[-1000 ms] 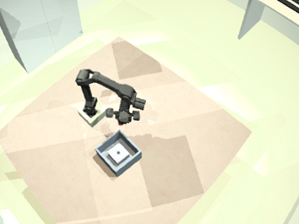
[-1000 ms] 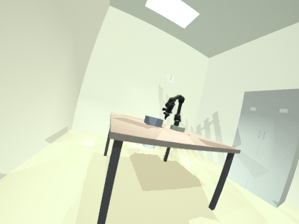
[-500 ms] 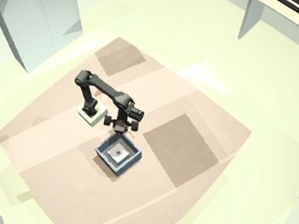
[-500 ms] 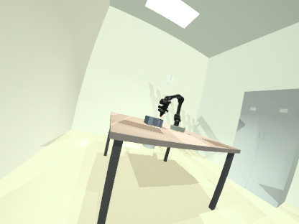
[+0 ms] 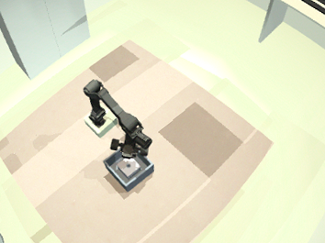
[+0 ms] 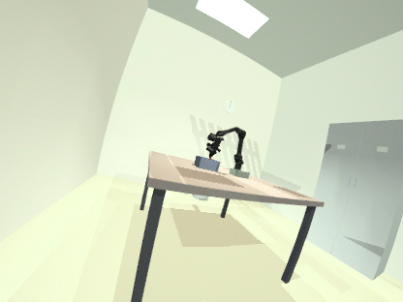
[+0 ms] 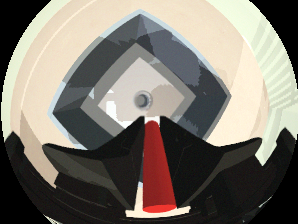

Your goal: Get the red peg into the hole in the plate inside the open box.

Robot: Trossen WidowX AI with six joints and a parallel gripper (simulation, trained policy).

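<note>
My gripper tip is 20 mm to the right of the red peg and 30 mm below it. Round my gripper tip: grey-blue box: 10 mm ahead, 10 mm to the right, 90 mm below.
</note>
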